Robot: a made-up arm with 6 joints. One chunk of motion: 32 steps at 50 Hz.
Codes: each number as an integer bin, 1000 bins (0 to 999) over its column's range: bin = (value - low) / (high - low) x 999, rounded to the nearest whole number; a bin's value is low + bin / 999 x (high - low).
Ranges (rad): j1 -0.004..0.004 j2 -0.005..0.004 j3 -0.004..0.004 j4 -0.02..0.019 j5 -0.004..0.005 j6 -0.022..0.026
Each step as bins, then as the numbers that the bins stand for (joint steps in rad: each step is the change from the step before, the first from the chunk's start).
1 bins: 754 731 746 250 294 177
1 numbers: 0.00204 0.00159 0.00197 -0.01024 -0.00135 -0.01350
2 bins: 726 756 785 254 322 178
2 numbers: 0.00181 0.00181 0.00229 -0.01008 -0.00110 -0.01345
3 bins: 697 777 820 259 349 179
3 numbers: 0.00158 0.00200 0.00257 -0.00989 -0.00086 -0.01340
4 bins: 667 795 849 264 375 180
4 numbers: 0.00134 0.00216 0.00280 -0.00969 -0.00062 -0.01335
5 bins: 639 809 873 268 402 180
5 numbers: 0.00112 0.00229 0.00299 -0.00954 -0.00038 -0.01335
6 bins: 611 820 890 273 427 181
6 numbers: 0.00089 0.00239 0.00313 -0.00934 -0.00015 -0.01330
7 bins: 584 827 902 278 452 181
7 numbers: 0.00068 0.00245 0.00322 -0.00915 0.00007 -0.01330
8 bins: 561 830 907 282 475 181
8 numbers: 0.00049 0.00248 0.00326 -0.00899 0.00028 -0.01330
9 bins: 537 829 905 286 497 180
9 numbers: 0.00030 0.00247 0.00325 -0.00883 0.00048 -0.01335
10 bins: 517 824 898 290 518 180
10 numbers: 0.00014 0.00242 0.00319 -0.00868 0.00067 -0.01335
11 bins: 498 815 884 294 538 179
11 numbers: -0.00001 0.00234 0.00308 -0.00852 0.00085 -0.01340
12 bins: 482 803 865 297 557 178
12 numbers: -0.00014 0.00223 0.00293 -0.00841 0.00102 -0.01345
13 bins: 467 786 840 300 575 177
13 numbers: -0.00026 0.00208 0.00273 -0.00829 0.00118 -0.01350
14 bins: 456 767 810 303 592 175
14 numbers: -0.00035 0.00191 0.00249 -0.00817 0.00133 -0.01359
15 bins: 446 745 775 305 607 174
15 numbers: -0.00043 0.00171 0.00221 -0.00809 0.00147 -0.01364
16 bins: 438 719 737 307 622 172
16 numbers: -0.00049 0.00148 0.00190 -0.00802 0.00160 -0.01374
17 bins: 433 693 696 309 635 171
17 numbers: -0.00053 0.00124 0.00157 -0.00794 0.00172 -0.01378
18 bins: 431 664 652 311 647 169
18 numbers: -0.00055 0.00098 0.00122 -0.00786 0.00183 -0.01388
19 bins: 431 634 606 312 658 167
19 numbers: -0.00055 0.00071 0.00085 -0.00782 0.00193 -0.01398
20 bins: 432 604 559 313 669 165
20 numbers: -0.00054 0.00044 0.00048 -0.00778 0.00203 -0.01407
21 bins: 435 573 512 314 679 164
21 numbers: -0.00052 0.00016 0.00010 -0.00774 0.00212 -0.01412
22 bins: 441 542 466 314 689 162
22 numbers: -0.00047 -0.00012 -0.00027 -0.00774 0.00221 -0.01422
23 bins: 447 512 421 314 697 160
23 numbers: -0.00042 -0.00039 -0.00063 -0.00774 0.00228 -0.01431
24 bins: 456 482 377 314 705 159
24 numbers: -0.00035 -0.00066 -0.00098 -0.00774 0.00235 -0.01436
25 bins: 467 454 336 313 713 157
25 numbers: -0.00026 -0.00091 -0.00131 -0.00778 0.00242 -0.01446
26 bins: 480 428 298 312 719 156
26 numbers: -0.00016 -0.00114 -0.00161 -0.00782 0.00248 -0.01450
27 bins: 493 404 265 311 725 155
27 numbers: -0.00005 -0.00136 -0.00188 -0.00786 0.00253 -0.01455
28 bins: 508 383 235 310 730 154
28 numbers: 0.00007 -0.00155 -0.00212 -0.00790 0.00258 -0.01460
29 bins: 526 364 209 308 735 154
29 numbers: 0.00021 -0.00172 -0.00233 -0.00798 0.00262 -0.01460
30 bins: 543 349 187 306 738 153
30 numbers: 0.00035 -0.00186 -0.00250 -0.00805 0.00265 -0.01465
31 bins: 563 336 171 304 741 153
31 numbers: 0.00051 -0.00197 -0.00263 -0.00813 0.00268 -0.01465
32 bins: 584 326 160 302 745 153
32 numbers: 0.00068 -0.00206 -0.00272 -0.00821 0.00271 -0.01465
